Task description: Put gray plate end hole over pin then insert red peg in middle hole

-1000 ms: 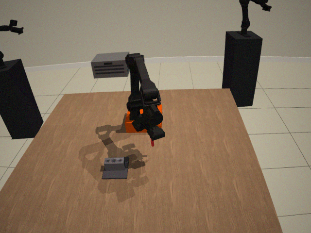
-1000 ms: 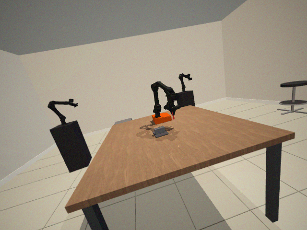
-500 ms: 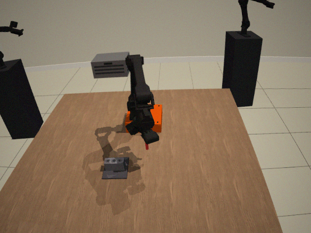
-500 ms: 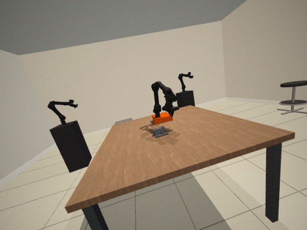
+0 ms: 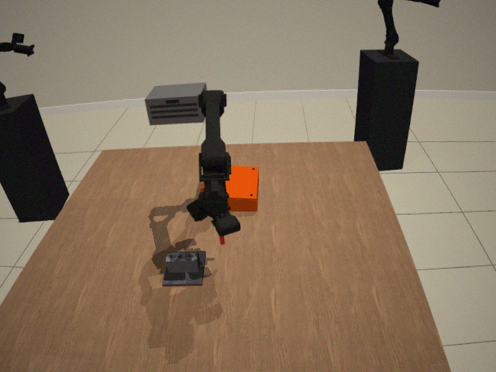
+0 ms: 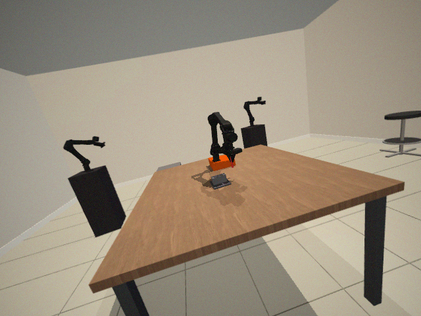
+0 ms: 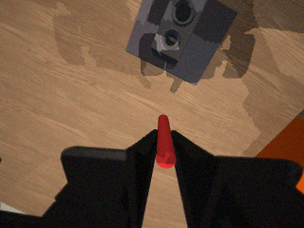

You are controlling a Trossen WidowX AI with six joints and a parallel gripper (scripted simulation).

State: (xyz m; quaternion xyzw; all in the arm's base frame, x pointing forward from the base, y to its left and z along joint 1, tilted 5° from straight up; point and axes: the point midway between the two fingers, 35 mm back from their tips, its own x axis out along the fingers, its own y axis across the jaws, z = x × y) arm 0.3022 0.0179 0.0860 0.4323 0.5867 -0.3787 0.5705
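The gray plate is 3 cm ahead of my gripper tip, 13 cm to the right of it and 7 cm below it. From my gripper tip the other things lie so: red peg (right at my gripper tip).
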